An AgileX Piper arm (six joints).
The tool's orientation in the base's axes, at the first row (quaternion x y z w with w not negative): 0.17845 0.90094 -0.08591 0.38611
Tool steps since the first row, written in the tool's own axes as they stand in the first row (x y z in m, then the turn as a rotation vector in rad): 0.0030 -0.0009 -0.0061 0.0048 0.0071 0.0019; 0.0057 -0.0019 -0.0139 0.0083 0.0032 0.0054; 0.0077 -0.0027 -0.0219 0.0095 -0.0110 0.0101; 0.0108 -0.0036 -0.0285 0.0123 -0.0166 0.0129; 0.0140 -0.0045 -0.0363 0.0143 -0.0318 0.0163; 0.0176 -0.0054 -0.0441 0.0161 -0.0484 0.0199; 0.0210 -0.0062 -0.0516 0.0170 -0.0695 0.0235; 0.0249 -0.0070 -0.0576 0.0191 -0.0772 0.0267; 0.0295 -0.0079 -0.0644 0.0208 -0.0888 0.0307; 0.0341 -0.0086 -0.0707 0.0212 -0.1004 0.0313; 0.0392 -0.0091 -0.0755 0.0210 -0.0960 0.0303; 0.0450 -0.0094 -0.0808 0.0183 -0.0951 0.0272; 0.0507 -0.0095 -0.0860 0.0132 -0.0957 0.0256
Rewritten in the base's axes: -0.0063 0.0017 0.0020 0.0010 0.0072 -0.0049; -0.0136 0.0038 0.0054 -0.0005 0.0035 -0.0098; -0.0205 0.0059 0.0095 -0.0036 -0.0107 -0.0137; -0.0272 0.0078 0.0118 -0.0057 -0.0159 -0.0175; -0.0348 0.0100 0.0148 -0.0106 -0.0304 -0.0210; -0.0427 0.0124 0.0176 -0.0158 -0.0463 -0.0245; -0.0501 0.0147 0.0203 -0.0222 -0.0666 -0.0273; -0.0569 0.0168 0.0216 -0.0244 -0.0741 -0.0309; -0.0647 0.0191 0.0230 -0.0273 -0.0855 -0.0347; -0.0721 0.0215 0.0240 -0.0317 -0.0963 -0.0352; -0.0788 0.0237 0.0236 -0.0305 -0.0920 -0.0344; -0.0861 0.0265 0.0230 -0.0305 -0.0909 -0.0304; -0.0932 0.0293 0.0224 -0.0285 -0.0923 -0.0256
